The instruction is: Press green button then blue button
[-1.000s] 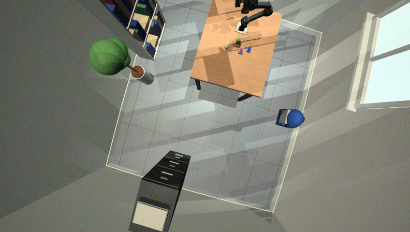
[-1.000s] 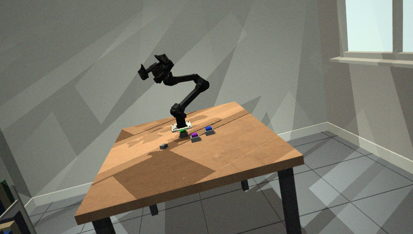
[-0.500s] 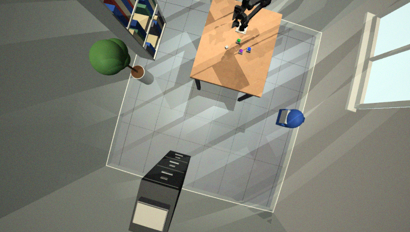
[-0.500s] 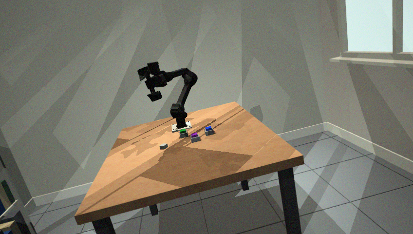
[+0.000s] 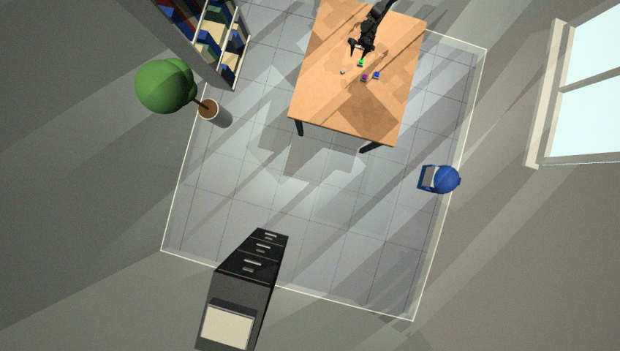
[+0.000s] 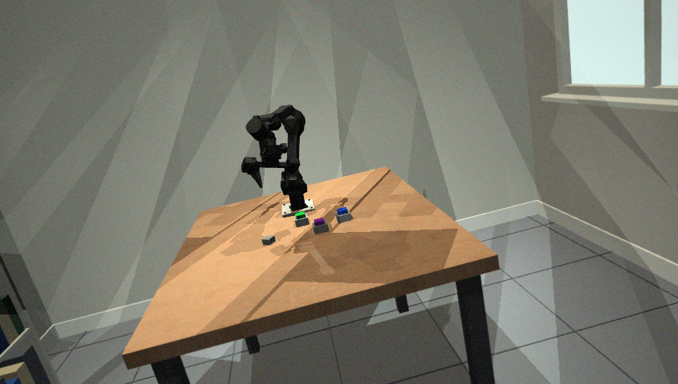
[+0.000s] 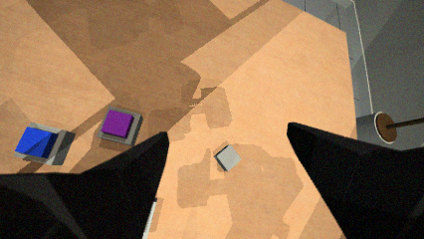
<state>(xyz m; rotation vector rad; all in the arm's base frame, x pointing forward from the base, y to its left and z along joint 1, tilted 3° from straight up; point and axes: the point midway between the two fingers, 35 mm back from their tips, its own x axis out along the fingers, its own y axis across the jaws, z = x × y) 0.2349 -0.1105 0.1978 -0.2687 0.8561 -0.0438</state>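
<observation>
Now: gripper tip 150 mm above the green button, 90 mm past it and 80 mm to the right of it. From my gripper tip the other things lie so: blue button 210 mm to the left, 150 mm below; then purple button 150 mm below, 110 mm to the left, 30 mm ahead; then small grey block 170 mm below, 60 mm to the right, 10 mm behind.
</observation>
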